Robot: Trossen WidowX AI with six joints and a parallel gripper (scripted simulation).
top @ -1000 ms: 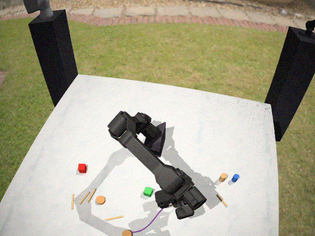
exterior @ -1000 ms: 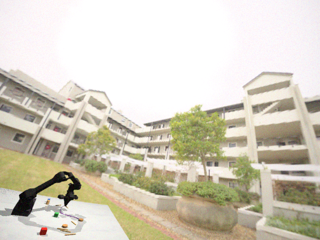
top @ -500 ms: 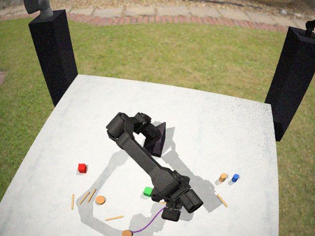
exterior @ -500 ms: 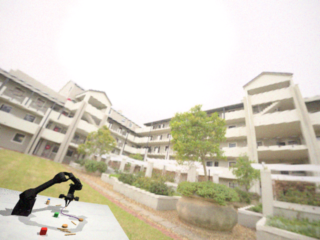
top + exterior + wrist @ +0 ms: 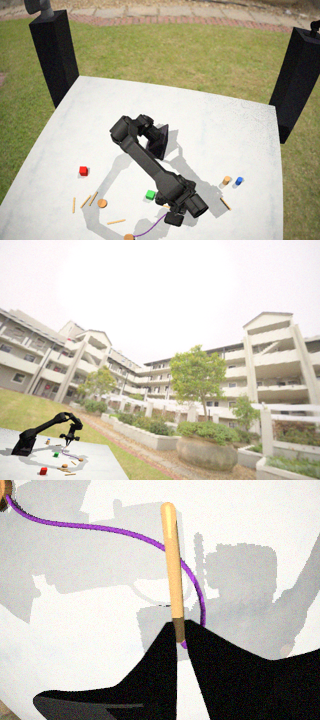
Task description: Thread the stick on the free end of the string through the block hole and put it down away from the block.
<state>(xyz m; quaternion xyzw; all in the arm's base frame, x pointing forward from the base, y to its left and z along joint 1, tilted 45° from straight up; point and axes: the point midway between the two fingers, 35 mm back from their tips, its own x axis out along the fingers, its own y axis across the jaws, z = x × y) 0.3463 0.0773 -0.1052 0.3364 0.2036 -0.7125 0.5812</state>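
The green block lies 120 mm to the right of my gripper tip, 80 mm behind it and 40 mm below it. From my gripper tip the other things lie so: red cube 440 mm to the right, 150 mm behind, 40 mm below; blue cylinder 260 mm to the left, 170 mm behind, 40 mm below; tan cylinder 200 mm to the left, 170 mm behind, 40 mm below.
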